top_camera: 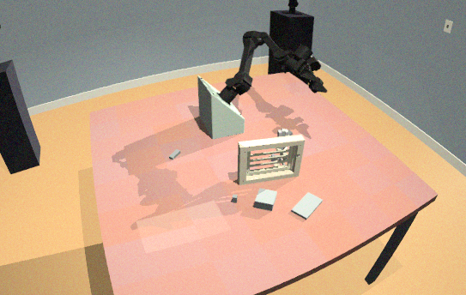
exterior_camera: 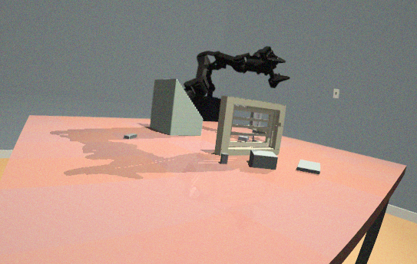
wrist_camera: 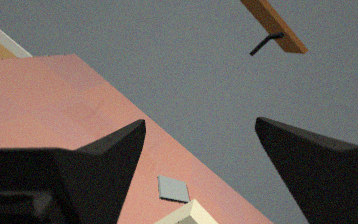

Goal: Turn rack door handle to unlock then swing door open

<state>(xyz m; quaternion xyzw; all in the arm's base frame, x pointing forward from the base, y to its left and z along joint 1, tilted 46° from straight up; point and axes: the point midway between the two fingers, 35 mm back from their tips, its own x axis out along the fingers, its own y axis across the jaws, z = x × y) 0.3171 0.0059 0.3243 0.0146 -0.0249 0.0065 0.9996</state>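
Right now the door handle is 230 mm below my gripper tip, 160 mm to the right of it and 20 mm behind it. Also, from my gripper tip: small dark cube (420 mm to the right, 310 mm below, 90 mm ahead); then flat slab (320 mm below, 240 mm ahead, 210 mm to the right); then thicker block (330 mm to the right, 300 mm below, 150 mm ahead).
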